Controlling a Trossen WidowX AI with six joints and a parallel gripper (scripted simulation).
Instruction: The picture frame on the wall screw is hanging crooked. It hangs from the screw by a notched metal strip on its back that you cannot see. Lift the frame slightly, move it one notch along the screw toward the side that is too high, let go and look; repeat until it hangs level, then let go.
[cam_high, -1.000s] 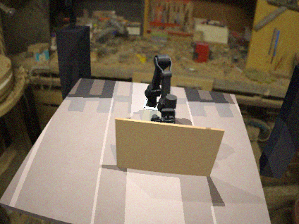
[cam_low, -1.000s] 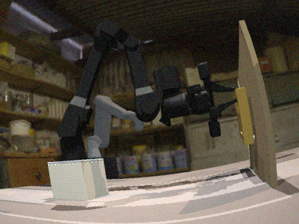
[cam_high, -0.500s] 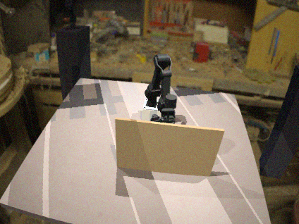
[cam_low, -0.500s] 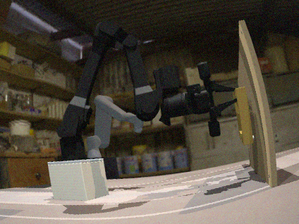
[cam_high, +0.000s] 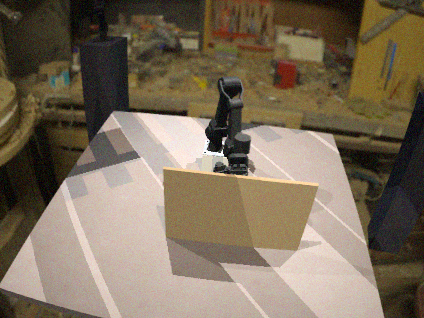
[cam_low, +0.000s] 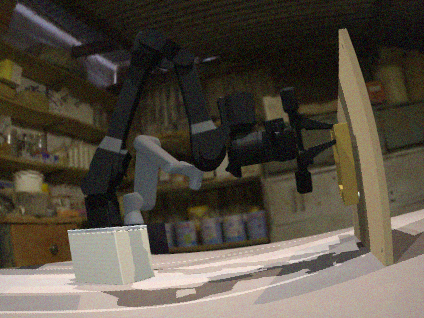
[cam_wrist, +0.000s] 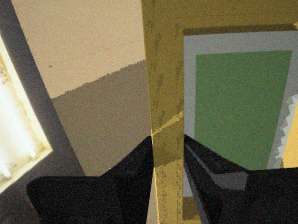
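The picture frame lies 50 mm below my gripper tip and 10 mm to the left of it. Round my gripper tip: tan wall board 60 mm below, 20 mm ahead, 10 mm to the left.
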